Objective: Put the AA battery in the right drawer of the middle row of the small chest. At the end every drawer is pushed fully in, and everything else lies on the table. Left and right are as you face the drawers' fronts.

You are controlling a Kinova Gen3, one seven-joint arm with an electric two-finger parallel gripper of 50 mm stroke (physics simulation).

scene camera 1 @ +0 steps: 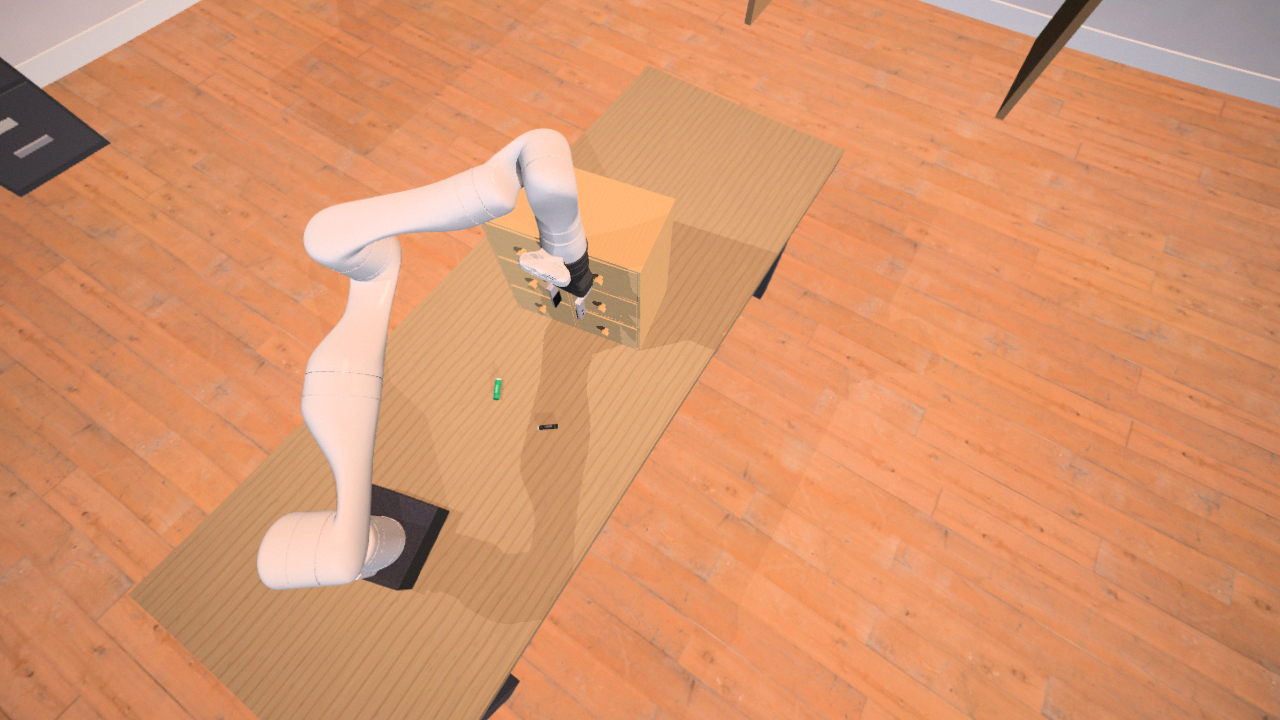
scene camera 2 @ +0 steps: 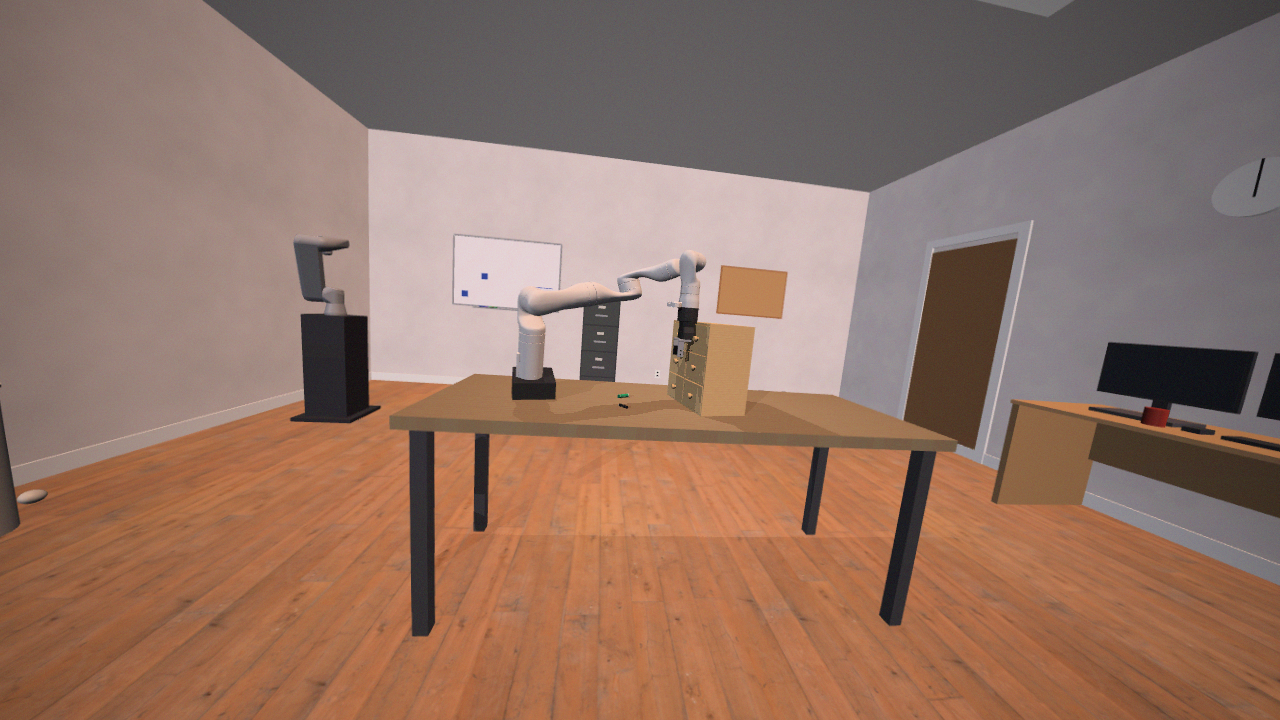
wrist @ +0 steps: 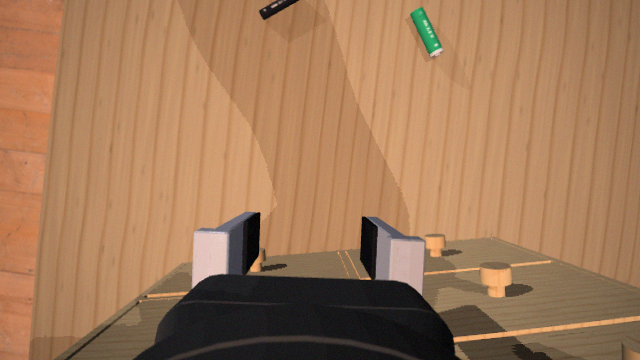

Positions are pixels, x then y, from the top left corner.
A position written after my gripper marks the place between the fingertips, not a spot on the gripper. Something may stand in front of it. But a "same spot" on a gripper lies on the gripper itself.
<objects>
my gripper: scene camera 1; scene camera 2 677,355; wrist
same spot on my gripper: (scene camera 1: pixel 555 296) = (wrist: pixel 372 243)
</objects>
